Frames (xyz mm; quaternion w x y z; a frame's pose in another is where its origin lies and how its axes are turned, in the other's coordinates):
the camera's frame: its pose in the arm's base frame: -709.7 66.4 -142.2 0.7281 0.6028 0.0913 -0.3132
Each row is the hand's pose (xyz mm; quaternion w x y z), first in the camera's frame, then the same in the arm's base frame.
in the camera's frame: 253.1 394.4 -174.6 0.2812 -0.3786 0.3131 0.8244
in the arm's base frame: -244.5 172.5 7.5 0.6626 0.0672 -0.1247 0.7355
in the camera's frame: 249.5 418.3 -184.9 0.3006 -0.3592 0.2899 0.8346
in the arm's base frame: -231.2 185.2 26.3 0.6704 0.0867 -0.1521 0.7211
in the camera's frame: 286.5 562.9 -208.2 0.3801 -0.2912 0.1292 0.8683
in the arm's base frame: -114.5 205.3 120.1 0.7125 0.1369 -0.3035 0.6177
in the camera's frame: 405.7 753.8 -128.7 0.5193 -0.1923 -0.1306 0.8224
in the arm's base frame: 67.9 104.4 236.3 0.7635 0.2072 -0.4832 0.3750
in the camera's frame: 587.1 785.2 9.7 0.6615 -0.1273 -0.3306 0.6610
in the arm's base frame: 194.6 -85.4 204.9 0.7956 0.2629 -0.5389 0.0864
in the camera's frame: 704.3 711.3 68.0 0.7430 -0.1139 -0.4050 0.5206
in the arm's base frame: 230.8 -186.1 99.4 0.8097 0.2856 -0.5052 -0.0874
